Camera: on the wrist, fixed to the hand. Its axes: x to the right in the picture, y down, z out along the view.
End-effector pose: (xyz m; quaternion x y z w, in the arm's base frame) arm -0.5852 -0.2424 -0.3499 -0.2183 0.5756 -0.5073 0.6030
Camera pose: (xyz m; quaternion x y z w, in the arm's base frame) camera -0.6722 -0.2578 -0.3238 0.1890 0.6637 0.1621 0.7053
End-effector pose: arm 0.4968 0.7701 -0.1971 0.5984 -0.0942 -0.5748 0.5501
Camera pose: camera 0.5253 0.8179 -0.2705 0.2847 -0.3656 0.0145 0.8860
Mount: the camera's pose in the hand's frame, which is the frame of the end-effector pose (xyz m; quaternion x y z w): 0.0164 -0.0595 -0.0684 -0.1621 0.0547 0.7093 0.6839
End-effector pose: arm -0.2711 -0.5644 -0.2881 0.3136 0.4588 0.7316 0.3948
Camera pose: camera -0.3181 -0.5633 -0.3673 -0.4359 0.0057 -0.8719 0.2232
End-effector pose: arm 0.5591 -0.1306 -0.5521 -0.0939 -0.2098 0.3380 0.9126
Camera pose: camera 0.6352 -0.1667 -0.5894 -0.3794 -0.0817 0.8393 0.3806
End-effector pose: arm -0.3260 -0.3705 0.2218 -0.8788 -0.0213 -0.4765 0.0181
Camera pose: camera -0.3775 -0.3143 0.2735 -0.5929 0.6869 -0.3645 0.2090
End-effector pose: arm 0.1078 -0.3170 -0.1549 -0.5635 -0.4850 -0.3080 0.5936
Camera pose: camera 0.0747 -0.3907 -0.1105 -0.8087 0.1504 0.1010 0.5596
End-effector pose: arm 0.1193 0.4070 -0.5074 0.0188 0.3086 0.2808 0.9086
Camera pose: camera 0.1206 0.3560 -0.5841 0.0691 0.2019 0.8875 0.4084
